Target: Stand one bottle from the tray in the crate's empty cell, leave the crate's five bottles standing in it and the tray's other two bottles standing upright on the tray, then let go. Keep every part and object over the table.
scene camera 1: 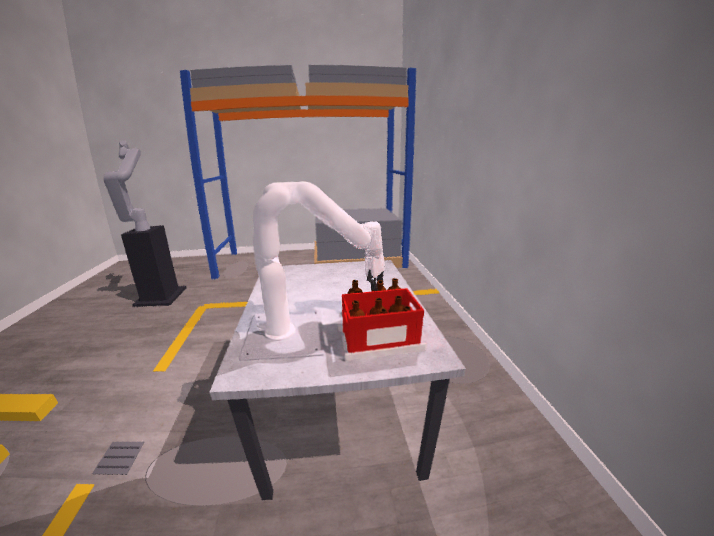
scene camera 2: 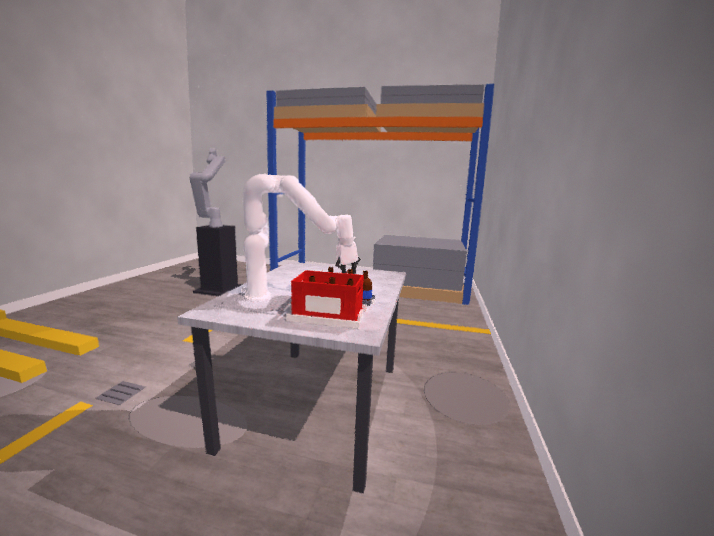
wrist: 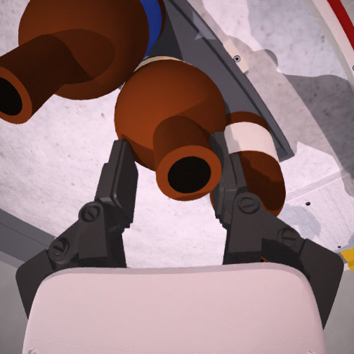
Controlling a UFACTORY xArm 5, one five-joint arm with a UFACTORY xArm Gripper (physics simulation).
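Frame: origin at the arm's base, x ahead, y left, z up, level; centimetres.
Where they show: gripper, fingertip midpoint: point(scene camera 1: 377, 287); arm's base at its link origin: point(scene camera 1: 279, 331) point(scene camera 2: 257, 296).
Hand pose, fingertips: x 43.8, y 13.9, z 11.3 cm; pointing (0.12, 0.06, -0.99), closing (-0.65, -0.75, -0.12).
Each offset is from my fingertips to the top centre of the thing. "*": to the spot under its first point. Level surfaces: height alone.
My gripper point(scene camera 1: 376, 283) point(scene camera 2: 347, 270) point(wrist: 170, 152) is around the middle tray bottle point(wrist: 165, 95), its fingertips against both sides of the shoulder below the neck. This brown bottle is upright. A blue-label bottle {dy -0.2, dx +8.1, dz +3.5 cm} point(scene camera 1: 395, 283) point(scene camera 2: 366, 283) point(wrist: 90, 40) stands on one side of it, and a white-label bottle {dy +0.7, dx -10.2, dz +3.5 cm} point(scene camera 1: 354, 286) point(scene camera 2: 330, 270) point(wrist: 250, 137) close beside my right finger. The dark grey tray point(wrist: 210, 65) shows beneath them. The red crate {dy -23.1, dx -3.1, dz +5.0 cm} point(scene camera 1: 382, 334) point(scene camera 2: 327, 294) stands in front, with brown bottles point(scene camera 1: 355, 308) point(scene camera 2: 332, 280) upright inside. Its walls hide the lower cells and the empty cell.
The crate rests on a pale base {* dy -33.5, dx -3.0, dz -10.3 cm} point(scene camera 1: 385, 351) point(scene camera 2: 322, 318) near the front right of the table {dz -12.5 cm} point(scene camera 1: 288, 377) point(scene camera 2: 259, 325). The robot's base plate is left of it. A blue and orange rack point(scene camera 1: 193, 173) point(scene camera 2: 272, 155) stands behind the table.
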